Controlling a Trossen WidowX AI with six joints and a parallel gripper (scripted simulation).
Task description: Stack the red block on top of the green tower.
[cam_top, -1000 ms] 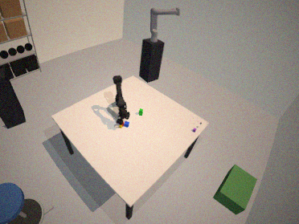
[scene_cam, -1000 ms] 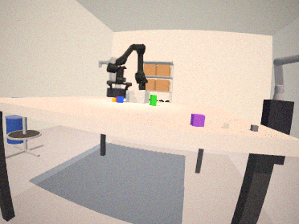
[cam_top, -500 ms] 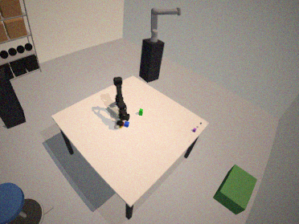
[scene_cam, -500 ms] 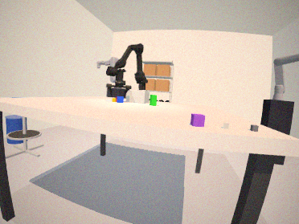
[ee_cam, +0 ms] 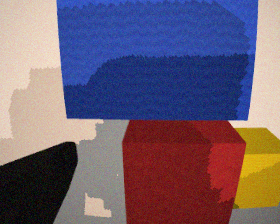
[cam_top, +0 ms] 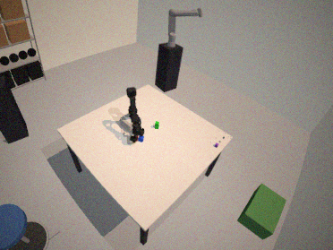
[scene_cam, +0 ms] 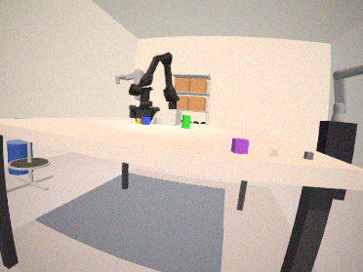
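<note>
The blue block is 3 cm ahead of my gripper tip, 4 cm to the left of it and 1 cm above it. From my gripper tip the other things lie so: purple block (50 cm ahead, 62 cm to the left, 1 cm above); then small yellow block (2 cm ahead, 2 cm to the right); then red block (1 cm above).
</note>
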